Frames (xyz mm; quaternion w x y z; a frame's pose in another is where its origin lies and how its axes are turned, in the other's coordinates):
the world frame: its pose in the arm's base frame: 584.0 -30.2 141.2 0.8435 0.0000 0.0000 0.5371
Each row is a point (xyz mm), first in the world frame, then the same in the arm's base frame.
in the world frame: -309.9 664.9 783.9
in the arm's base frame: -149.6 -29.7 925.1
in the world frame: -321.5 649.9 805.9
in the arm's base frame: -140.9 -46.6 947.1
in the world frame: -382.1 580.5 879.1
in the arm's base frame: -103.6 -130.9 1020.3
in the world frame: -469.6 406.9 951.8
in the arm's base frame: 16.6 -283.6 1093.0
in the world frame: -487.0 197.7 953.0
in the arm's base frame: 198.8 -387.8 1094.2
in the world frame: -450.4 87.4 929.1
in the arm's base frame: 314.3 -401.3 1070.3
